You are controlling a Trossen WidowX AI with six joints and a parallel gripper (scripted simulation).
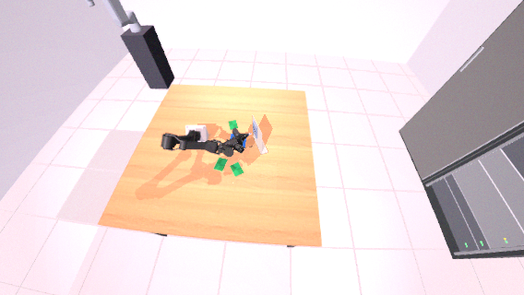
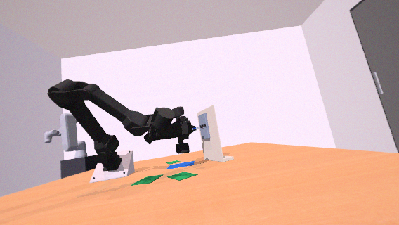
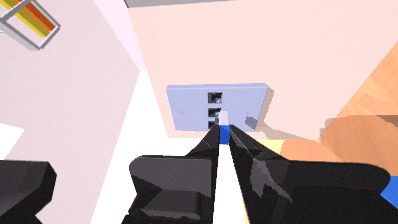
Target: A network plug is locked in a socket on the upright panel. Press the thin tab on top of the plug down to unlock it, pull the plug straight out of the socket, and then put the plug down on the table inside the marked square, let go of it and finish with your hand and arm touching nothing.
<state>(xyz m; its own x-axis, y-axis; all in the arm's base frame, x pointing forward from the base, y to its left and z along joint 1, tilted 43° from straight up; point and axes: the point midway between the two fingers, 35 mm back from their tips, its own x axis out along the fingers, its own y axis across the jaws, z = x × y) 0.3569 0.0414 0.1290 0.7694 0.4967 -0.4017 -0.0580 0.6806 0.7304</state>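
The blue marked square lies 150 mm below my gripper tip, 90 mm behind it and 50 mm to the left of it. Round my gripper tip: network plug right at my gripper tip; upright panel 60 mm ahead, 50 mm below, 30 mm to the left.
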